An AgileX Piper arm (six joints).
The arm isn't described. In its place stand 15 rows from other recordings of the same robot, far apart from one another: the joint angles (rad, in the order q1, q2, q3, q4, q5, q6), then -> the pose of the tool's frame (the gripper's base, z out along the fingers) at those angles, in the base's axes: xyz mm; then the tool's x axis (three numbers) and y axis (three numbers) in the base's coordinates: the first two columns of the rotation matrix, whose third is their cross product.
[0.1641, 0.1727, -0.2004, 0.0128, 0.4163, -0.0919] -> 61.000 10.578 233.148 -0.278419 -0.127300 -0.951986 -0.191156 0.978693 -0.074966
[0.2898, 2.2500, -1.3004, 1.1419, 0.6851, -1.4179] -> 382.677 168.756 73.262 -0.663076 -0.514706 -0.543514 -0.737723 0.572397 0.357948
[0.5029, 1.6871, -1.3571, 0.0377, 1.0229, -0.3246] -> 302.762 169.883 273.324 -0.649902 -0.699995 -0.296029 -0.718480 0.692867 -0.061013
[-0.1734, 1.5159, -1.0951, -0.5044, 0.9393, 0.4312] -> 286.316 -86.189 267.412 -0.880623 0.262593 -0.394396 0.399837 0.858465 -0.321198
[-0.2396, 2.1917, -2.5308, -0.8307, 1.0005, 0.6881] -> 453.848 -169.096 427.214 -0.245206 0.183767 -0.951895 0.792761 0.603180 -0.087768
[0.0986, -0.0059, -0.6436, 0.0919, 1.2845, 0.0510] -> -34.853 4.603 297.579 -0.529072 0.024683 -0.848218 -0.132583 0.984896 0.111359
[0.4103, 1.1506, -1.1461, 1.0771, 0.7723, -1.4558] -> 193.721 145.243 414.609 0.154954 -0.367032 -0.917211 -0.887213 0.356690 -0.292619
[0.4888, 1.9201, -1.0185, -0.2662, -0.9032, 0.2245] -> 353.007 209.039 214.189 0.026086 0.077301 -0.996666 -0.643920 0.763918 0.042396
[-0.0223, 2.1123, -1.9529, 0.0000, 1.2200, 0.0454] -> 455.244 -10.154 261.444 -0.959200 0.066789 -0.274727 0.065899 0.997748 0.012481
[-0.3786, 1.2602, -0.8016, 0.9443, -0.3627, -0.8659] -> 248.869 -127.146 319.938 -0.112469 0.092277 -0.989361 0.623841 0.781549 0.001977
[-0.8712, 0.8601, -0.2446, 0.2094, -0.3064, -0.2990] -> 99.402 -126.972 234.275 -0.224378 0.113277 -0.967896 0.784575 0.610112 -0.110477
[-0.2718, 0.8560, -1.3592, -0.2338, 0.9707, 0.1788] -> 114.280 -49.912 487.362 -0.325997 0.136805 -0.935420 0.450561 0.892352 -0.026516
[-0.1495, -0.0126, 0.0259, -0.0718, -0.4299, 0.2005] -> 45.177 -4.053 242.327 0.488757 0.062643 -0.870168 0.057611 0.992924 0.103840
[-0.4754, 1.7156, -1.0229, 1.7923, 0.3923, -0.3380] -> 345.514 -139.689 230.655 0.092127 0.991033 0.096775 0.449096 -0.128096 0.884253
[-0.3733, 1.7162, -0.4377, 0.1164, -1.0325, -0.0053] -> 259.085 -111.220 157.476 -0.124975 0.107239 -0.986347 0.462011 0.886068 0.037797
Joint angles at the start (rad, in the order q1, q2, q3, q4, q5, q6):
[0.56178, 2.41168, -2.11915, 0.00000, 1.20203, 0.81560]
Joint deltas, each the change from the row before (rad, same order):
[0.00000, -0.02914, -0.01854, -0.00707, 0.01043, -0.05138]
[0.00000, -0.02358, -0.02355, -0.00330, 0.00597, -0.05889]
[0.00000, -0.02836, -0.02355, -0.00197, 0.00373, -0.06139]
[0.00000, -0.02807, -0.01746, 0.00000, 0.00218, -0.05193]
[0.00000, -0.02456, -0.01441, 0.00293, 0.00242, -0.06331]
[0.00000, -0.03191, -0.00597, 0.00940, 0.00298, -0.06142]
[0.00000, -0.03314, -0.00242, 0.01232, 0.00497, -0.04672]
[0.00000, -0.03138, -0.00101, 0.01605, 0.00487, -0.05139]
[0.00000, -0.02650, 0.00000, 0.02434, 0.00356, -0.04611]
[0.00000, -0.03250, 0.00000, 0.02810, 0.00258, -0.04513]
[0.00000, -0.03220, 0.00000, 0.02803, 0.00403, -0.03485]
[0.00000, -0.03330, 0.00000, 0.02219, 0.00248, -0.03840]
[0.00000, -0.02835, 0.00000, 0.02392, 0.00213, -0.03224]
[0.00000, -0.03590, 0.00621, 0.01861, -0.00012, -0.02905]
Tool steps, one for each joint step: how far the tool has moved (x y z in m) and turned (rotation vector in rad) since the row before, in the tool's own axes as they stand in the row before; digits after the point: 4 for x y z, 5 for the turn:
[-0.0024, 0.0017, -0.0192, -0.02177, -0.03096, -0.05373]
[-0.0030, 0.0023, -0.0177, -0.02520, -0.03271, -0.05964]
[-0.0034, 0.0024, -0.0202, -0.02849, -0.03891, -0.06150]
[-0.0030, 0.0019, -0.0186, -0.02496, -0.03544, -0.05139]
[-0.0025, 0.0017, -0.0161, -0.02164, -0.02957, -0.06191]
[-0.0015, 0.0016, -0.0178, -0.02440, -0.02646, -0.05809]
[-0.0008, 0.0016, -0.0176, -0.02370, -0.02260, -0.04283]
[-0.0004, 0.0019, -0.0163, -0.02478, -0.01948, -0.04675]
[0.0001, 0.0026, -0.0136, -0.02977, -0.01363, -0.03925]
[0.0000, 0.0035, -0.0166, -0.03492, -0.02043, -0.03817]
[0.0002, 0.0038, -0.0164, -0.03384, -0.01999, -0.02884]
[0.0000, 0.0038, -0.0169, -0.02855, -0.02487, -0.03520]
[0.0000, 0.0040, -0.0144, -0.02842, -0.02098, -0.02861]
[0.0004, 0.0041, -0.0166, -0.02358, -0.02603, -0.02787]

